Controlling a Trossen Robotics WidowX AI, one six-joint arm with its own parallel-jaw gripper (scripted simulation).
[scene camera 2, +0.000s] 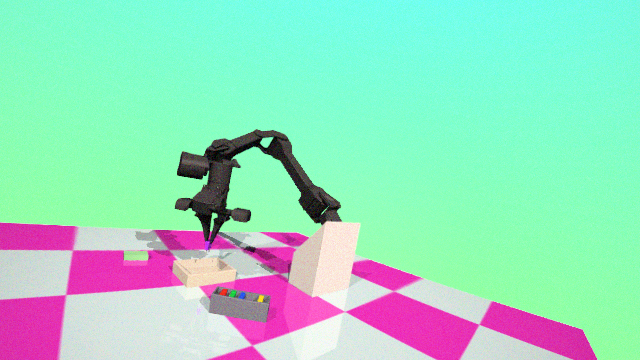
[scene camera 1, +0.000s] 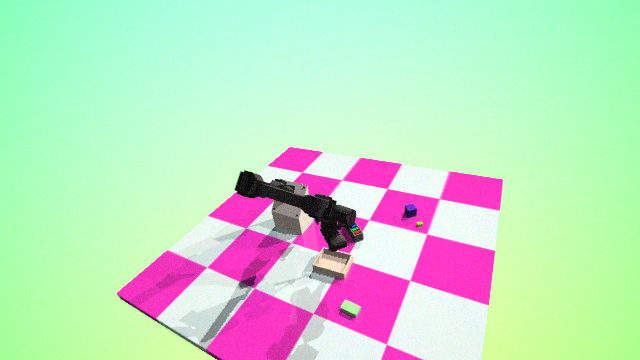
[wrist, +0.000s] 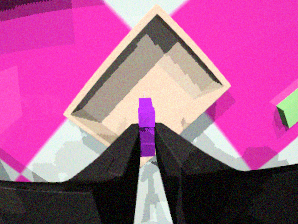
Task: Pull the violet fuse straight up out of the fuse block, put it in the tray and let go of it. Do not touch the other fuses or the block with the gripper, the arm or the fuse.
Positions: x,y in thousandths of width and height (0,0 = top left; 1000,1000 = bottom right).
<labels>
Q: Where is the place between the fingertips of the gripper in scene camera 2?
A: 326,674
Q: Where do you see a beige tray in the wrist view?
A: At 529,257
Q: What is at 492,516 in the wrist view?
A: A violet fuse.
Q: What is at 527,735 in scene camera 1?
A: A beige tray.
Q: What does the gripper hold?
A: A violet fuse.
</labels>
